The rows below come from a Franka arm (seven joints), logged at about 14 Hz.
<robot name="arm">
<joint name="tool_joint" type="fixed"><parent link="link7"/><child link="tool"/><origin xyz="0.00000 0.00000 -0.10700" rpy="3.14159 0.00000 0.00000"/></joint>
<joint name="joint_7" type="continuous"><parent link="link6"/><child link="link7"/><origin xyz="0.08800 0.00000 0.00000" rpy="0.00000 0.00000 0.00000"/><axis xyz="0 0 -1"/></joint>
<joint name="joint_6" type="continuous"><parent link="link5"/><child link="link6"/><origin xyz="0.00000 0.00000 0.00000" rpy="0.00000 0.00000 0.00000"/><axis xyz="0 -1 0"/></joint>
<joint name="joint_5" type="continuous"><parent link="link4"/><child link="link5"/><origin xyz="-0.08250 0.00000 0.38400" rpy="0.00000 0.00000 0.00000"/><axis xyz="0 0 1"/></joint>
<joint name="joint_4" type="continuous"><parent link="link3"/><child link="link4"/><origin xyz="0.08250 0.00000 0.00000" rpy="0.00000 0.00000 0.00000"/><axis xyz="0 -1 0"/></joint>
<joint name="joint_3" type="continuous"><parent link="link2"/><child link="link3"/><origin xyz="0.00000 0.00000 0.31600" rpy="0.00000 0.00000 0.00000"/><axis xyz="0 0 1"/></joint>
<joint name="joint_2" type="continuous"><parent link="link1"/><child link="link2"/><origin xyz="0.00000 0.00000 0.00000" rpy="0.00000 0.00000 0.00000"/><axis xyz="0 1 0"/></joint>
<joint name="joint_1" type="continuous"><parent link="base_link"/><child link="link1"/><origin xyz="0.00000 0.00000 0.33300" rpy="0.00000 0.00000 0.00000"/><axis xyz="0 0 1"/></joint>
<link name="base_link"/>
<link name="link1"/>
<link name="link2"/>
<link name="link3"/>
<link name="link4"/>
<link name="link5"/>
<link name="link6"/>
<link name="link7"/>
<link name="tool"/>
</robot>
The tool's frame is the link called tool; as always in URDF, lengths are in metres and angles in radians. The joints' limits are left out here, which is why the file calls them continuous.
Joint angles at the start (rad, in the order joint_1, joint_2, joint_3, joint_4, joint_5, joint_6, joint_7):
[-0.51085, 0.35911, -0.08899, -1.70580, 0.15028, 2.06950, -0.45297]
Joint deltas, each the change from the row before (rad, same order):
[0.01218, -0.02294, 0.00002, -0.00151, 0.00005, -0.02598, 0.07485]
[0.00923, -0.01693, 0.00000, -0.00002, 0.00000, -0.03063, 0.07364]
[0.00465, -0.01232, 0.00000, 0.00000, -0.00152, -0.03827, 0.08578]
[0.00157, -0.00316, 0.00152, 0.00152, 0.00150, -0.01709, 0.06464]
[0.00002, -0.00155, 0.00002, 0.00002, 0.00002, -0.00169, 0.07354]
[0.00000, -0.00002, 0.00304, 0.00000, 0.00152, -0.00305, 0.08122]
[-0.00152, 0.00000, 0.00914, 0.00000, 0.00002, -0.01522, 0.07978]
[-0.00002, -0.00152, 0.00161, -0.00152, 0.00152, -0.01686, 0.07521]
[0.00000, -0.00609, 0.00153, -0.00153, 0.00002, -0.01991, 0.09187]
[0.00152, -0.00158, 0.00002, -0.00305, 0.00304, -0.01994, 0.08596]
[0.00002, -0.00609, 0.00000, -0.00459, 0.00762, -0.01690, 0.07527]
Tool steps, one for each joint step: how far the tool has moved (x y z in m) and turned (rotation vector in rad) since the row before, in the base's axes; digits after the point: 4 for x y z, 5 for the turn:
[0.0008, 0.0094, 0.0119, 0.01036, 0.00762, -0.05966]
[-0.0003, 0.0078, 0.0083, 0.01450, 0.01601, -0.06076]
[-0.0025, 0.0057, 0.0047, 0.01923, 0.02927, -0.07585]
[-0.0003, 0.0029, 0.0013, 0.01096, 0.01613, -0.05991]
[-0.0002, 0.0002, 0.0009, 0.00185, 0.00880, -0.07277]
[0.0007, 0.0018, -0.0003, 0.00540, 0.01119, -0.07799]
[0.0010, 0.0049, -0.0013, 0.01236, 0.02134, -0.07017]
[-0.0013, 0.0023, -0.0011, 0.01151, 0.02322, -0.07166]
[-0.0020, 0.0026, 0.0016, 0.00881, 0.02572, -0.08704]
[-0.0018, 0.0029, -0.0019, 0.01249, 0.02991, -0.08219]
[-0.0024, 0.0024, 0.0006, 0.01234, 0.02190, -0.07517]

